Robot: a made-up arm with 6 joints.
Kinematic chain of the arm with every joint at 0, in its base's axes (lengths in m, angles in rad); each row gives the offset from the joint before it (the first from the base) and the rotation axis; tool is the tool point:
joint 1: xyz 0 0 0.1 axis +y
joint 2: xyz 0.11 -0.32 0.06 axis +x
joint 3: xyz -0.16 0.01 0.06 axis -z
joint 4: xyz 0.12 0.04 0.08 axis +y
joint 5: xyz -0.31 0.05 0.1 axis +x
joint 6: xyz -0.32 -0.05 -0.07 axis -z
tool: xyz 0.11 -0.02 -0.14
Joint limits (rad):
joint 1: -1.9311..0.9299
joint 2: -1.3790..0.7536
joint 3: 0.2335..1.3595
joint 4: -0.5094..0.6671
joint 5: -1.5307..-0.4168
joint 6: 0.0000..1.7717
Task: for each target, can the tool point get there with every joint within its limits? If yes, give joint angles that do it. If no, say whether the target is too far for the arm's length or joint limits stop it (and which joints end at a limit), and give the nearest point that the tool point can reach.
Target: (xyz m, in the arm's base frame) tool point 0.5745 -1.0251 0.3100
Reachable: no: joint limits stop it (at a limit: joint 1, joint 2, joint 3, joint 4, joint 5) | nearest point 0.2550 -0.8386 0.6123 | short by 0.478 m
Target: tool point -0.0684 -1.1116 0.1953
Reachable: no: joint limits stop it (at a limit: joint 2, joint 3, joint 4) | nearest point -0.3100 -0.8016 0.5319 | short by 0.517 m
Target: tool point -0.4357 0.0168 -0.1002
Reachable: yes | joints -0.8296 -0.9323 0.5659 0.1498 -1.3140 0.1390
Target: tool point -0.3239 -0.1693 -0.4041
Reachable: yes | joints -1.4351 0.0568 0.6102 -0.2196 -1.2371 0.9944
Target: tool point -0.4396 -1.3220 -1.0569
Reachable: no: too far | nearest point -0.3592 -0.8153 -0.4730 | short by 0.777 m
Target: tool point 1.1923 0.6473 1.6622
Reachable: no: too far | nearest point 0.4654 0.0460 0.7342 | short by 1.323 m
